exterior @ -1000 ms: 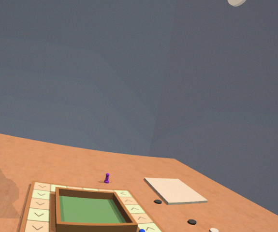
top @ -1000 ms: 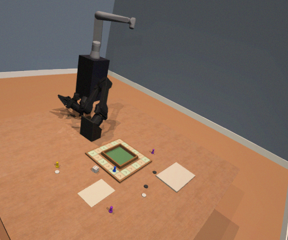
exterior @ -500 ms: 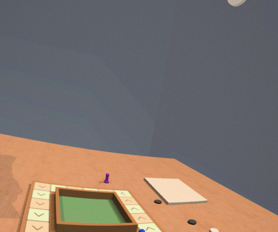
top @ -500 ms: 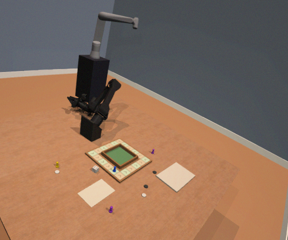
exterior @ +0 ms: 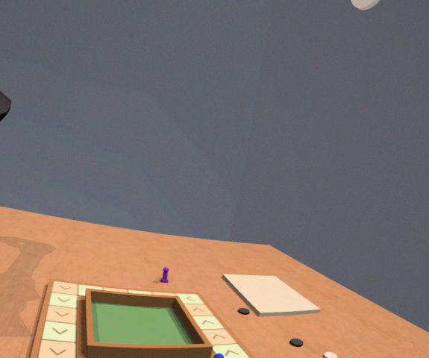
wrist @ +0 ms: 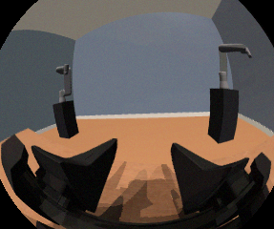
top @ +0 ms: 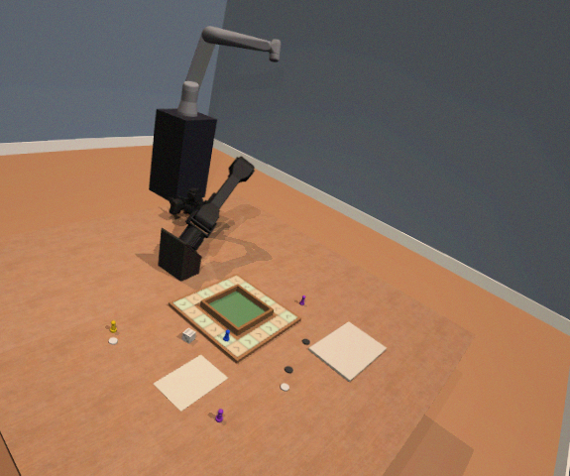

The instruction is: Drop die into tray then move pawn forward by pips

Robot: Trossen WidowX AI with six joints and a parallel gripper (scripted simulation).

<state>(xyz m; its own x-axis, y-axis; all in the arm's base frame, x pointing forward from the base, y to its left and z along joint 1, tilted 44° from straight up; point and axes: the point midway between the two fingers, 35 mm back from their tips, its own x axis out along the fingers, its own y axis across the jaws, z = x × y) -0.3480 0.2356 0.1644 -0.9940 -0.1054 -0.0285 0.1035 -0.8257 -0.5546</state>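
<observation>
Right now the blue pawn is 710 mm ahead of my gripper tip, 430 mm to the right of it and 30 mm below it. Also, from my gripper tip: grey die 640 mm ahead, 500 mm to the right, 40 mm below; yellow pawn 630 mm to the right, 490 mm ahead, 40 mm below; green dice tray 650 mm ahead, 310 mm to the right, 50 mm below.
</observation>
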